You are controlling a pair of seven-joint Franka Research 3 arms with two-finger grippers.
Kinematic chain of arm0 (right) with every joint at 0, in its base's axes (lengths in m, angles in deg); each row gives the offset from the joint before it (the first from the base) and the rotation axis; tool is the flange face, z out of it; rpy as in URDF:
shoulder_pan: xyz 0 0 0.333 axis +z
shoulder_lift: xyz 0 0 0 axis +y
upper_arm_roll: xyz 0 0 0.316 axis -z
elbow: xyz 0.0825 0 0 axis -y
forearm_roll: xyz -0.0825 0 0.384 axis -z
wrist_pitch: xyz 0 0 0 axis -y
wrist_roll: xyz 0.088 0 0 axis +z
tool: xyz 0 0 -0.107 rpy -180 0 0
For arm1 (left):
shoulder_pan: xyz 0 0 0.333 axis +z
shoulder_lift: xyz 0 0 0 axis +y
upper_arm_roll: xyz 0 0 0.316 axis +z
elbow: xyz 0.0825 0 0 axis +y
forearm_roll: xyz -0.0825 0 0.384 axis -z
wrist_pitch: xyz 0 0 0 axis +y
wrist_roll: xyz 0.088 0 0 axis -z
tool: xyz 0 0 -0.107 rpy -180 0 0
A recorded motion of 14 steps. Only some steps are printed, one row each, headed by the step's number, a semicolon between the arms.
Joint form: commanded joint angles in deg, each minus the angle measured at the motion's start. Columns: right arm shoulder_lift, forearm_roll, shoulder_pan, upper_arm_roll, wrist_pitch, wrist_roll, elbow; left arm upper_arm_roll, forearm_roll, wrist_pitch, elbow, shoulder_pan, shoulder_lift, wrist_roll.
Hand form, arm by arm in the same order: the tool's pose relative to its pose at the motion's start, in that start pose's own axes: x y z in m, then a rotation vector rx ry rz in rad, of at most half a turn. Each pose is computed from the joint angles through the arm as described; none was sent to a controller.
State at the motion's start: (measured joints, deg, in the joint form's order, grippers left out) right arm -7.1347 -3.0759 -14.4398 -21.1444 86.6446 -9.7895 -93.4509; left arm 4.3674 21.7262 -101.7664 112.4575 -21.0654 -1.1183 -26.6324
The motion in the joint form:
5: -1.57 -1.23 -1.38 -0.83 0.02 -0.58 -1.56; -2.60 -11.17 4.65 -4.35 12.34 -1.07 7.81
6: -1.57 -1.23 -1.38 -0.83 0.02 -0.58 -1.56; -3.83 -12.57 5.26 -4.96 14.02 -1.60 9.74
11: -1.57 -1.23 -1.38 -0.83 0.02 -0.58 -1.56; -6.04 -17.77 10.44 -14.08 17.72 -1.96 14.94
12: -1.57 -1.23 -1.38 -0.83 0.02 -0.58 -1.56; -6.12 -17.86 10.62 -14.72 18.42 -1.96 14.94
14: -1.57 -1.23 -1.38 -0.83 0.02 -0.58 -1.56; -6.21 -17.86 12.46 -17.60 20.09 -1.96 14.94
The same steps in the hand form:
5: -0.0078 0.0007 0.0003 0.0091 -0.0036 0.0201; 0.0343 -0.0795 -0.0695 0.1258 0.1122 0.0322
6: -0.0078 0.0007 0.0003 0.0091 -0.0036 0.0201; 0.0323 -0.0835 -0.0794 0.1464 0.1275 0.0643
11: -0.0078 0.0007 0.0003 0.0091 -0.0036 0.0201; 0.0210 -0.0849 -0.1518 0.2155 0.2194 0.1567
12: -0.0078 0.0007 0.0003 0.0091 -0.0036 0.0201; 0.0216 -0.0889 -0.1585 0.2129 0.2291 0.1479
14: -0.0078 0.0007 0.0003 0.0091 -0.0036 0.0201; 0.0183 -0.0975 -0.1823 0.2034 0.2502 0.1267

